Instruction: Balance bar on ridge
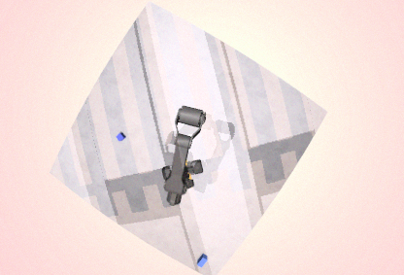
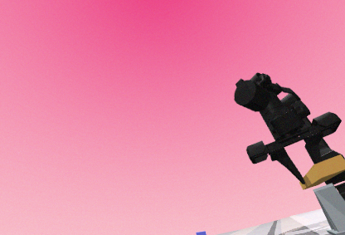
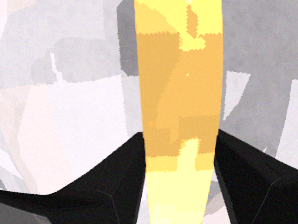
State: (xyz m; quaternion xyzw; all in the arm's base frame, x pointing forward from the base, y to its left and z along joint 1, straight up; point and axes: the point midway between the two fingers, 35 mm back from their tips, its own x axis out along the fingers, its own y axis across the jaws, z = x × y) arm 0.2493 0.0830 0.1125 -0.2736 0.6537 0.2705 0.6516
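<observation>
Now: gripper tip 2 cm short of the orange bar and 2 cm to the right of it. From my gripper tip the other things lie so: blue cube 9 cm ahead, 40 cm to the right, 6 cm below.
</observation>
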